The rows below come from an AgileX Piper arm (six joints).
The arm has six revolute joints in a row. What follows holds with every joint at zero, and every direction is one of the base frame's.
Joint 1 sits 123 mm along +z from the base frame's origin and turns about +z.
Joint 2 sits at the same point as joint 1 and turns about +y.
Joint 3 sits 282.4 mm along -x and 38.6 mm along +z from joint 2 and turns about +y.
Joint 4 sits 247.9 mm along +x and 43.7 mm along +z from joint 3 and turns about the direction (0.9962, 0, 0.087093).
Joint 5 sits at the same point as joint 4 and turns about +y.
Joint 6 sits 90.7 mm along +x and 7.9 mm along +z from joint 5 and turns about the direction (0.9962, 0, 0.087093).
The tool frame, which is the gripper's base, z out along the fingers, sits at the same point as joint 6; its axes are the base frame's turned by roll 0, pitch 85.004 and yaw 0 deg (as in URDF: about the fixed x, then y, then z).
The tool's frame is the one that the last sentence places.
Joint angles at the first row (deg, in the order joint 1, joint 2, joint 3, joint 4, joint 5, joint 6):
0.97, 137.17, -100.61, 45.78, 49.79, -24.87
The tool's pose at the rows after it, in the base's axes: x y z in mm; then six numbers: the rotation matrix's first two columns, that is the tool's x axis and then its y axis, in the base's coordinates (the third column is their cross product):
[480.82 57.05 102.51 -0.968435 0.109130 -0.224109 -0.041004 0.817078 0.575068]
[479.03 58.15 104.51 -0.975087 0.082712 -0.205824 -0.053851 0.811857 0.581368]
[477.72 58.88 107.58 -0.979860 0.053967 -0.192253 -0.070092 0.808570 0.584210]
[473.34 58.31 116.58 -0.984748 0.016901 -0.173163 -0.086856 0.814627 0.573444]
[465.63 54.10 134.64 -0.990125 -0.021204 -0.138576 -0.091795 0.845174 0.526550]
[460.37 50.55 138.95 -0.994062 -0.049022 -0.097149 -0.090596 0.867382 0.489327]
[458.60 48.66 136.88 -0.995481 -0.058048 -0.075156 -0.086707 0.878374 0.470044]
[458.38 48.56 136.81 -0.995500 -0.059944 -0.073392 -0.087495 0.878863 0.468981]
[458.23 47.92 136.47 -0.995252 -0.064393 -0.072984 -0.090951 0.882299 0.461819]
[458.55 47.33 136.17 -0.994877 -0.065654 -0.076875 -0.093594 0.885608 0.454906]
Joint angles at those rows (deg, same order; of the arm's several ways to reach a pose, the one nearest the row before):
0.69, 137.17, -100.61, 46.30, 51.16, -24.87
0.69, 137.17, -101.13, 45.78, 53.40, -24.87
0.69, 137.11, -101.82, 45.03, 55.58, -24.87
0.69, 135.91, -101.93, 42.80, 58.27, -23.95
0.69, 133.21, -101.93, 37.19, 61.82, -20.34
0.69, 132.41, -102.04, 33.23, 64.46, -18.22
0.69, 132.53, -102.05, 31.46, 65.26, -17.36
0.69, 132.52, -102.04, 31.34, 65.37, -17.36
0.69, 132.53, -102.05, 30.82, 65.38, -17.36
0.69, 132.53, -102.04, 30.42, 65.09, -17.36

